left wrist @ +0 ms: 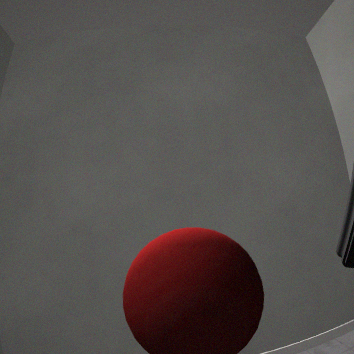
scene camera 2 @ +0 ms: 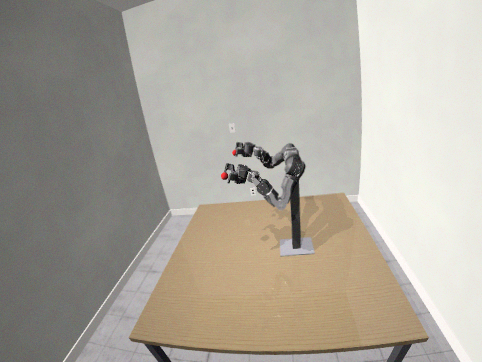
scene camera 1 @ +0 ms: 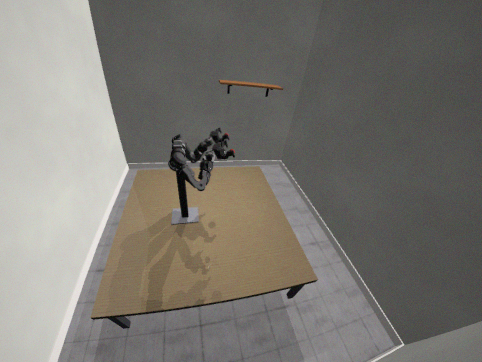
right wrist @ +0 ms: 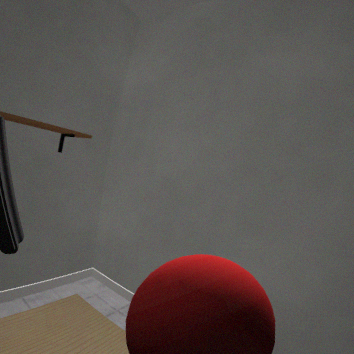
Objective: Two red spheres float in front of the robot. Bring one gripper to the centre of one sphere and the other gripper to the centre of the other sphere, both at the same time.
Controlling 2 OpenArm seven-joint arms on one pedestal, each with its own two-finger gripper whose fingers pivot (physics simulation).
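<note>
Two red spheres float above the table. One sphere [scene camera 1: 226,135] [scene camera 2: 224,176] [left wrist: 193,292] is at the open fingertips of my left gripper [scene camera 1: 223,136] [scene camera 2: 227,174]; it fills the lower middle of the left wrist view, with part of one finger at the right edge. The other sphere [scene camera 1: 231,151] [scene camera 2: 234,152] [right wrist: 201,310] is at the open fingertips of my right gripper [scene camera 1: 228,150] [scene camera 2: 237,149]; it is cut off by the bottom edge of the right wrist view, where one finger shows at the left. Both grippers are open. Exact centring is too small to judge.
The pedestal [scene camera 1: 183,197] [scene camera 2: 296,220] stands on the wooden table [scene camera 1: 255,240] [scene camera 2: 240,295], below both raised arms. A brown wall shelf [scene camera 1: 250,84] [right wrist: 45,125] hangs on the grey wall behind. Walls surround the table.
</note>
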